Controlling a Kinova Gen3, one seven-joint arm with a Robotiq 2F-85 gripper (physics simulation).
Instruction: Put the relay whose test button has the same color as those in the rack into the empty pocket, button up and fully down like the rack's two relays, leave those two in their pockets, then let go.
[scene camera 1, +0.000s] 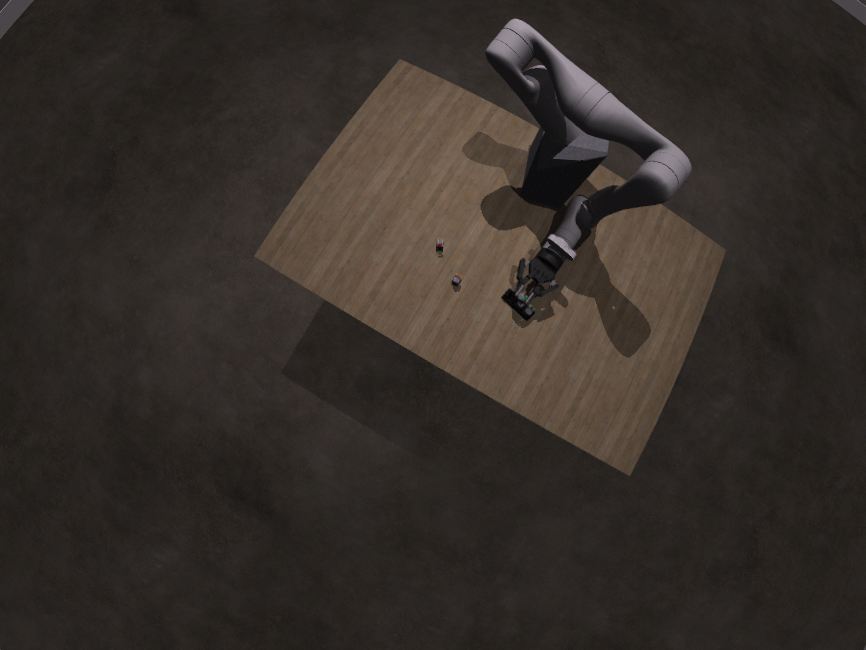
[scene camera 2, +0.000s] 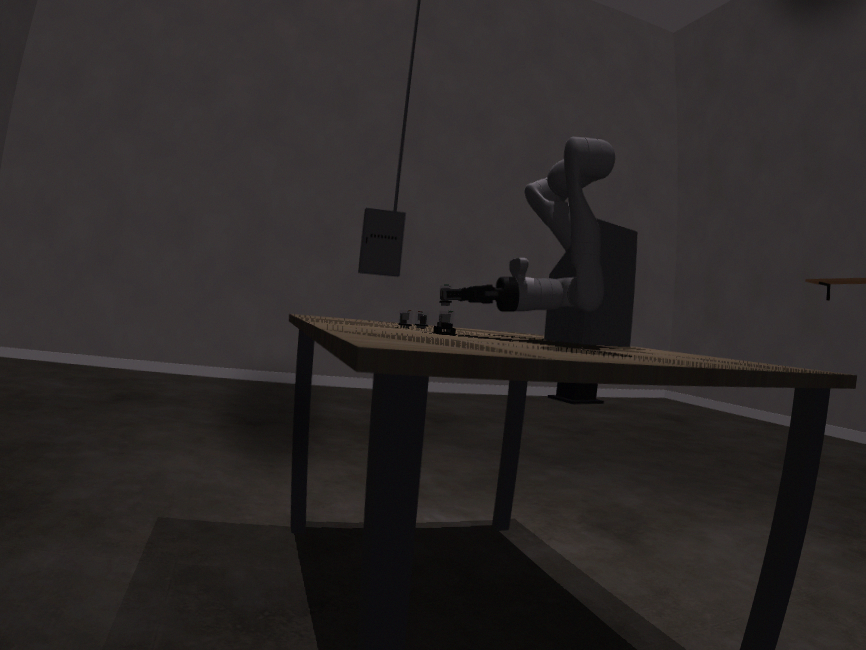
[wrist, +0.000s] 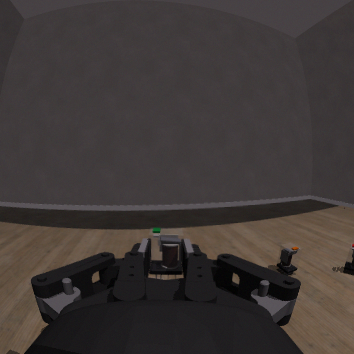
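Where they show: gripper, fingertip midpoint: (scene camera 1: 519, 299) (scene camera 2: 441, 294) (wrist: 165, 248); arm's base, link origin: (scene camera 1: 566, 131).
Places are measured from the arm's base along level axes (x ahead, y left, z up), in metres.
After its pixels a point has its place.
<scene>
My gripper (scene camera 1: 527, 293) @(y 0.068, x 0.461, z -0.140 m) (scene camera 2: 448, 293) @(y 0.068, x 0.461, z -0.140 m) (wrist: 165, 248) @(y 0.068, x 0.461, z -0.140 m) is shut on a clear-cased relay (scene camera 2: 444, 292) (wrist: 170, 254) @(y 0.068, x 0.441, z -0.136 m) with a green button on top. It holds this relay upright, button up, a little above the black rack (scene camera 1: 507, 297) @(y 0.046, x 0.447, z -0.218 m) (scene camera 2: 444, 329) in the scene camera 2 view, with a gap below it. Small green spots show at the rack in the scene camera 1 view. A seated relay (scene camera 2: 446, 317) @(y 0.123, x 0.471, z -0.186 m) shows in the rack. The fingers and held relay hide part of the rack, and I cannot tell which pocket is under the held relay.
A relay with an orange button (scene camera 1: 456, 280) @(y -0.117, x 0.472, z -0.178 m) (wrist: 286, 257) @(y -0.106, x 0.460, z -0.191 m) and one with a red button (scene camera 1: 439, 245) @(y -0.203, x 0.394, z -0.178 m) (wrist: 351, 265) @(y -0.195, x 0.382, z -0.206 m) stand apart on the wooden table (scene camera 1: 377, 174) @(y -0.486, x 0.235, z -0.220 m) (wrist: 65, 260) @(y 0.208, x 0.591, z -0.221 m), away from the rack. The robot's base stands at the table's back edge.
</scene>
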